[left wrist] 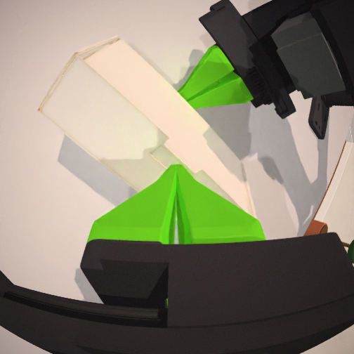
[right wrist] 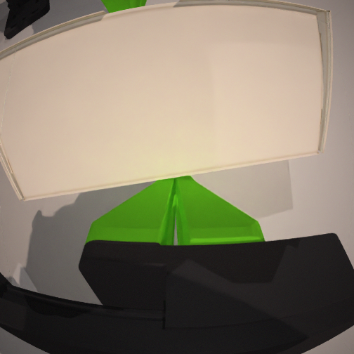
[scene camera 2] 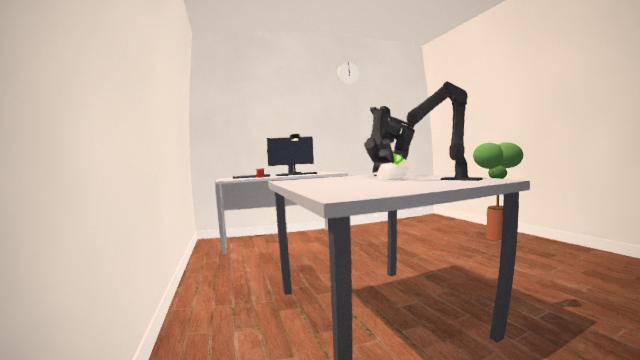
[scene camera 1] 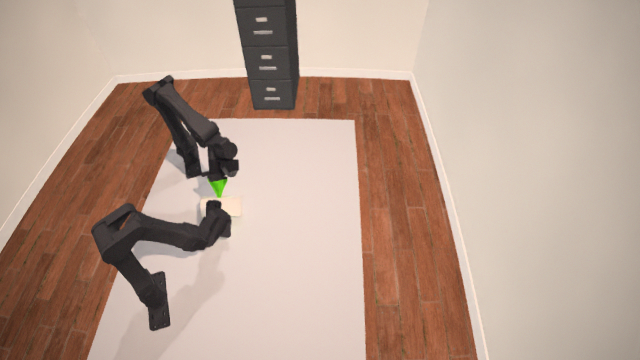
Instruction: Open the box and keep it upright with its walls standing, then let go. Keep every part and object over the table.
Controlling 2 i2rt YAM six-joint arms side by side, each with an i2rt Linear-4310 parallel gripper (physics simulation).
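Seen in the pictures: left gripper, fingertip midpoint: [scene camera 2: 396, 164] [scene camera 1: 219, 197]; right gripper, fingertip midpoint: [scene camera 2: 390, 179]; left arm's base, origin of the base link: [scene camera 2: 461, 179] [scene camera 1: 192, 161]; right arm's base, origin of the base link: [scene camera 1: 158, 300].
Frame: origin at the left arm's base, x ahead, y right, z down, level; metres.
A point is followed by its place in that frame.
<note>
A closed cream box [scene camera 1: 232, 206] {x 0.139, y 0.354, z -0.059 m} [scene camera 2: 393, 172] {x 0.125, y 0.310, z -0.041 m} [left wrist: 102, 107] [right wrist: 165, 95] stands on the table between the grippers. In scene camera 2 it looks somewhat tilted; whether its base lies flat cannot be told. Its broad top panel covers it, and a small notch shows at one edge in the left wrist view. My left gripper [scene camera 1: 219, 195] {x 0.100, y 0.310, z -0.078 m} [left wrist: 175, 173] is shut and empty, its tips close to the notched side. My right gripper [left wrist: 161, 113] [right wrist: 175, 174] is shut and empty, its tips at the opposite long edge. Contact is unclear. The right fingers are hidden in scene camera 1.
The white table [scene camera 1: 300, 240] {x 0.337, y 0.547, z 0.000 m} [scene camera 2: 320, 192] {x 0.622, y 0.259, z 0.000 m} carries both arms, whose wrists are close together around the box. Behind it in scene camera 2 are a desk with a monitor [scene camera 2: 290, 151] and a red cup [scene camera 2: 260, 172], and a potted plant [scene camera 2: 495, 222]. A dark cabinet [scene camera 1: 272, 60] stands beyond the table.
</note>
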